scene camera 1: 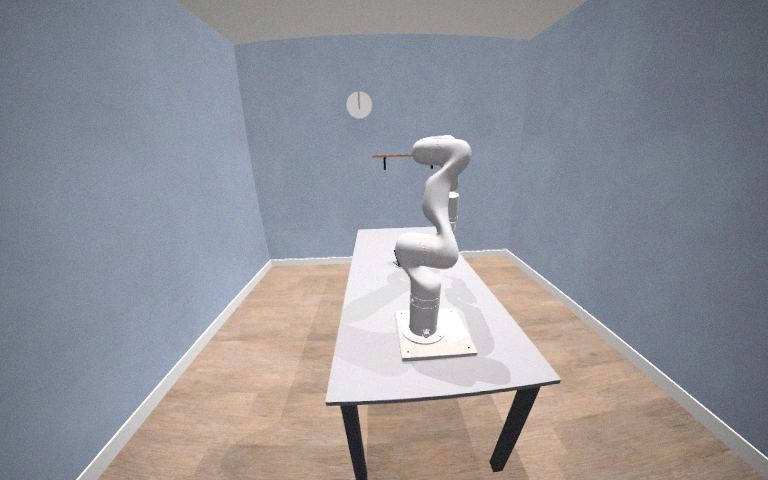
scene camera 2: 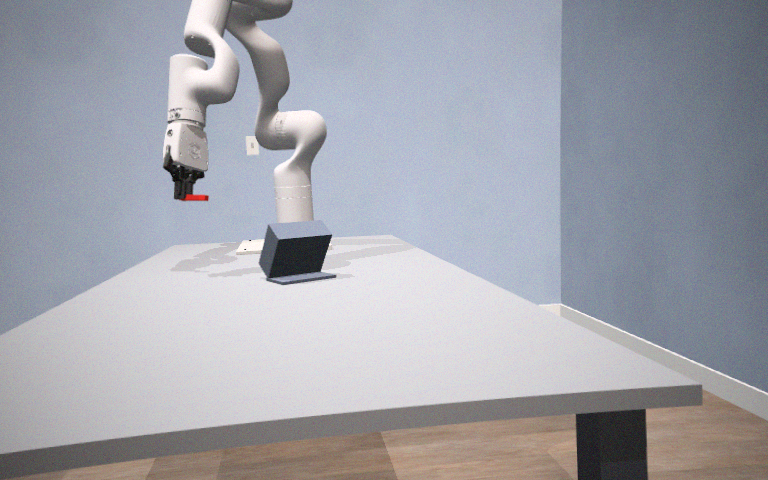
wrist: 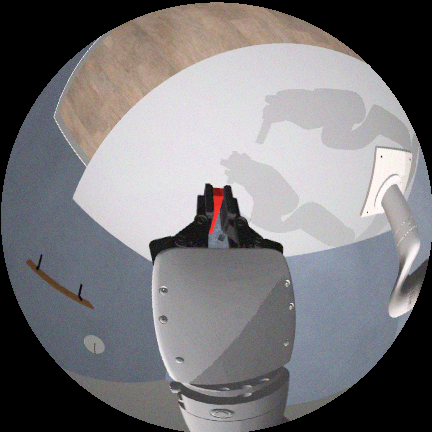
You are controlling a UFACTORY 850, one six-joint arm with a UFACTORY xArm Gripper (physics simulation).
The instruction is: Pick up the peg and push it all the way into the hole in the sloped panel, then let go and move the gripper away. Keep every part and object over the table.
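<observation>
My gripper (scene camera 2: 183,197) (wrist: 215,193) is shut on the red peg (scene camera 2: 196,198) (wrist: 217,206) and holds it high above the table. In scene camera 2 the peg lies about level and sticks out to the right of the black fingers. The dark grey block with the sloped panel (scene camera 2: 299,253) stands on the table, lower and to the right of the gripper. Its back faces scene camera 2, so the hole is hidden. The panel does not show in the wrist view. In scene camera 1 the arm hides the fingers and the peg, and a small dark part of the block (scene camera 1: 397,258) shows.
The arm's white base plate (scene camera 1: 438,352) (scene camera 2: 248,247) (wrist: 371,195) is on the grey table (scene camera 1: 362,373) (scene camera 2: 362,350) (wrist: 165,150), behind the block as seen by scene camera 2. A shelf board (scene camera 1: 390,155) (wrist: 59,286) and a clock (scene camera 1: 359,105) (wrist: 94,344) are on the wall.
</observation>
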